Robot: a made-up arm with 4 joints.
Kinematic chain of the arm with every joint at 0, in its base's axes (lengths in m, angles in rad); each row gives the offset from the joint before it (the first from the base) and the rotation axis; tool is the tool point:
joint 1: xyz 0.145 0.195 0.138 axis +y
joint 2: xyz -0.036 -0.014 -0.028 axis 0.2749 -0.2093 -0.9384
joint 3: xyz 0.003 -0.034 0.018 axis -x
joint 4: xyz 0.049 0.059 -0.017 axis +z
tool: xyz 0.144 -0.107 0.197
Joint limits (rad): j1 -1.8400..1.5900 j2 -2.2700..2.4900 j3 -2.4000..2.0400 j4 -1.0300..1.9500
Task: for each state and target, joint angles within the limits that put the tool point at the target. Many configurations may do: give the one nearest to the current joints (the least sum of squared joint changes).
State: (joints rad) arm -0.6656 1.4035 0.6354 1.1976
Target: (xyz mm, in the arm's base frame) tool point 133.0 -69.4 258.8
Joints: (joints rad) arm -0.1814 1.8501 0.5422 1.0432
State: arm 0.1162 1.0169 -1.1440 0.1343
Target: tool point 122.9 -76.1 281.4
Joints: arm -0.1785 0.8792 -0.4933 0.4868
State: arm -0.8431 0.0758 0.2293 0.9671
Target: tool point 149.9 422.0 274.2
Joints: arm -0.8142 -0.4111 0.2431 1.1930
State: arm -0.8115 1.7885 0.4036 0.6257
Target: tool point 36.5 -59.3 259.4
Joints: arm -0.4793 1.6216 0.1595 0.8315
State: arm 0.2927 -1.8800 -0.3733 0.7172
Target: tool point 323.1 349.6 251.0
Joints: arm -0.1379 -1.0408 -0.4640 0.2789
